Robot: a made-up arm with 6 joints.
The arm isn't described. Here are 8 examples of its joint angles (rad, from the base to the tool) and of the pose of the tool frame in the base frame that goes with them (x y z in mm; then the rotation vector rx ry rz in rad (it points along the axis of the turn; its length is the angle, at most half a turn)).
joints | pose
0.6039 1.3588 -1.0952 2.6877 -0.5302 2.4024 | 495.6 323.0 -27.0 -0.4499 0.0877 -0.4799
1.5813 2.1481 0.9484 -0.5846 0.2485 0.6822 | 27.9 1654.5 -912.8 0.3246 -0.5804 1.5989
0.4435 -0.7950 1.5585 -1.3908 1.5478 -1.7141 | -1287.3 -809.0 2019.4 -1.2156 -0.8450 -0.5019
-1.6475 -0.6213 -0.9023 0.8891 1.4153 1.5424 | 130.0 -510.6 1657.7 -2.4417 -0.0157 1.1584
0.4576 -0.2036 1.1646 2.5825 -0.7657 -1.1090 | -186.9 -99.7 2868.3 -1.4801 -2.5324 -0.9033
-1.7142 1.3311 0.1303 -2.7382 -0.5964 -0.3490 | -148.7 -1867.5 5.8 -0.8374 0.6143 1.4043
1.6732 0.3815 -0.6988 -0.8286 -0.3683 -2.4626 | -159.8 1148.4 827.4 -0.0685 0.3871 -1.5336
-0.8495 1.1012 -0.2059 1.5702 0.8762 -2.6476 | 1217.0 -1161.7 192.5 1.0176 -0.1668 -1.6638
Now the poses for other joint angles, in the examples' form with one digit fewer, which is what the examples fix.
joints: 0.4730 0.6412 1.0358 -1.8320 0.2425 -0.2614
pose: 1584 769 2121 1.983 -0.764 -1.270
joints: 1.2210 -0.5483 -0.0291 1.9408 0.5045 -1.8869
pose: 33 356 2386 1.394 -1.558 1.299
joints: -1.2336 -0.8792 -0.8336 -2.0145 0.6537 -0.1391
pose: 60 -318 1576 -0.218 1.638 1.918
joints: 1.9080 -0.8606 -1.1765 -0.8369 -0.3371 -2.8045
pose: -144 265 1225 0.186 1.132 -1.408
